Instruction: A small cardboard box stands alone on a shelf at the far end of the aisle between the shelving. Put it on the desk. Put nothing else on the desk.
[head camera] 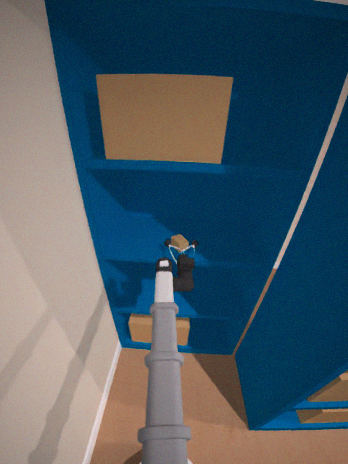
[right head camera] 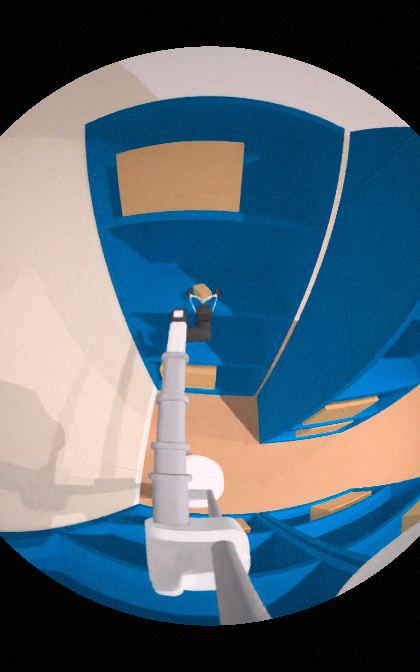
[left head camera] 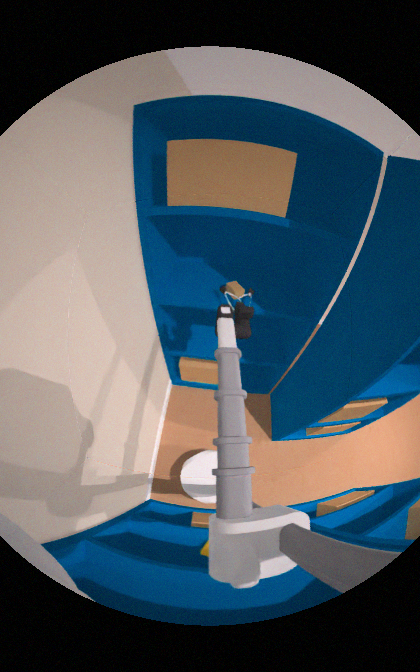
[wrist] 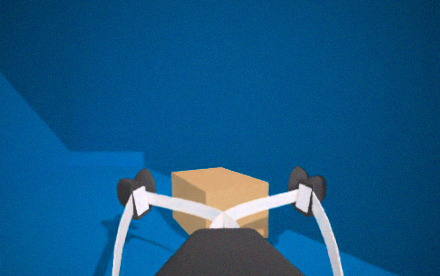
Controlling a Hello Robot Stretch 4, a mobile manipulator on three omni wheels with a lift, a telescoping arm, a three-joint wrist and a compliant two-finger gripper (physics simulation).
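Frame: origin at the robot's base, x ahead, y up, z right, level; metres.
Seen in the pictures: gripper, fingertip midpoint: (head camera: pixel 180 240) (wrist: pixel 221 183).
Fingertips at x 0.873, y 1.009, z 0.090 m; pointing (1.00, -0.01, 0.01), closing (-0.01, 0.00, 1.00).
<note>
Pixels of each thing's top centre, then the offset from my fingertips to it. Level surfaces: height alone.
- small cardboard box, middle of its top: (wrist: pixel 215 176) (head camera: pixel 179 239) dz -0.006, dx +0.009, dy +0.005 m
- blue shelf, its level: dy -0.045 m
- large carton, middle of its top: (head camera: pixel 167 84) dz -0.084, dx +0.073, dy +0.682 m
The small cardboard box (head camera: pixel 179 241) (left head camera: pixel 234 289) (right head camera: pixel 202 290) (wrist: pixel 240 191) stands on a blue shelf (head camera: pixel 125 242) (wrist: pixel 50 200) in the shelving unit. My gripper (head camera: pixel 181 243) (left head camera: pixel 237 290) (right head camera: pixel 203 292) (wrist: pixel 221 183) is open at the end of the extended arm. Its fingertips are on either side of the box, with a visible gap on each side in the wrist view. The gap is wider at the left fingertip. The gripper body and the white finger strips hide the lower front of the box. The desk does not show in these views.
A large carton (head camera: pixel 165 117) (left head camera: pixel 230 177) (right head camera: pixel 181 177) sits on the shelf above. Another carton (head camera: pixel 140 329) (left head camera: pixel 197 370) sits on the bottom shelf. A wall (head camera: pixel 35 200) is at the left, and a blue shelving side panel (head camera: pixel 300 300) at the right. More blue shelving (left head camera: pixel 150 580) is near the arm's base.
</note>
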